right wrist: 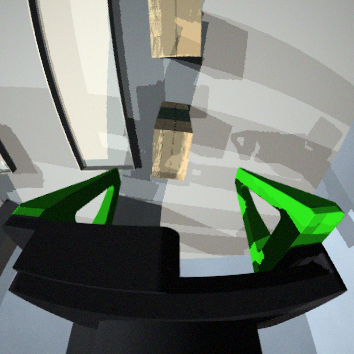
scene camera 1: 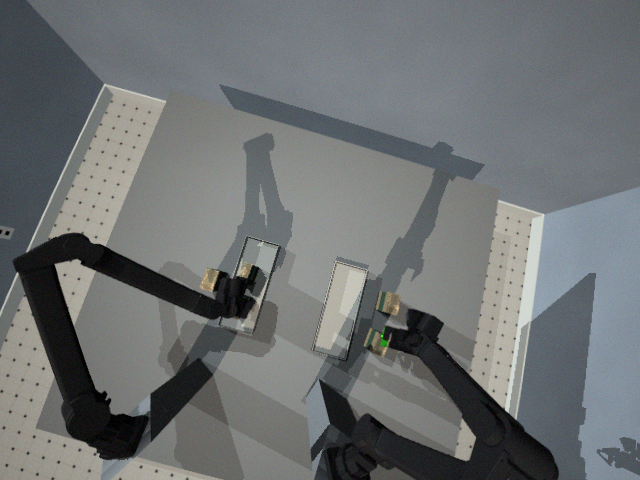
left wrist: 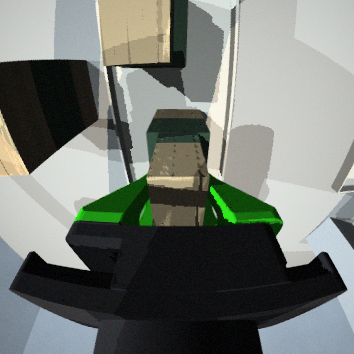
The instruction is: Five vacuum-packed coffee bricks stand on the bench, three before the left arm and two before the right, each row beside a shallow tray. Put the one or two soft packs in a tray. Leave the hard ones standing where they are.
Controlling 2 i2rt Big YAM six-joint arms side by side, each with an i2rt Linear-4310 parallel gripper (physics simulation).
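Places are measured from the left arm's base along level axes (x ahead, y left, z up), in centimetres.
Pixels of known places: left gripper, fingertip midpoint: (left wrist: 177, 174); right gripper, fingertip midpoint: (right wrist: 177, 174) (scene camera 1: 395, 338); left arm's base, link origin: (scene camera 1: 126, 437); right arm's base, link origin: (scene camera 1: 345, 467).
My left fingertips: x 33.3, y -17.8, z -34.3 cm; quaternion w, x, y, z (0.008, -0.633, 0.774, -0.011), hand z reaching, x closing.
Ahead of a thing's pixels: the offset from my left fingertips to its top centre. Level surfaces: height alone.
My left gripper (scene camera 1: 235, 299) (left wrist: 177, 174) is shut on a coffee brick {dy +0.2, dx -1.2, dz +4.3 cm} (left wrist: 177, 160), tan with a dark green band, and holds it over the left tray {dy -0.6, dx +7.8, dz -9.7 cm} (scene camera 1: 267, 253) (left wrist: 231, 75). In scene camera 1 the arm mostly hides that brick. A second brick {dy -0.5, dx +11.9, dz +2.5 cm} (scene camera 1: 248, 271) (left wrist: 135, 35) is inside this tray, towards its far end. A third brick {dy +12.7, dx +8.1, dz +2.2 cm} (scene camera 1: 210, 279) (left wrist: 60, 110) stands outside, left of the tray. My right gripper (scene camera 1: 386, 338) (right wrist: 177, 174) is open; the nearer right brick {dy -56.3, dx -10.6, dz +2.2 cm} (scene camera 1: 375, 342) (right wrist: 171, 152) stands just ahead of its fingertips. The farther right brick {dy -60.2, dx +5.8, dz +2.2 cm} (scene camera 1: 388, 303) (right wrist: 175, 30) stands beyond.
The right tray {dy -41.0, dx +0.8, dz -9.7 cm} (scene camera 1: 336, 310) (right wrist: 75, 75) lies left of the two right bricks and holds no brick. Both arms reach in from the lower part of the scene camera picture and cast shadows across the bench {dz -11.9 cm} (scene camera 1: 330, 191).
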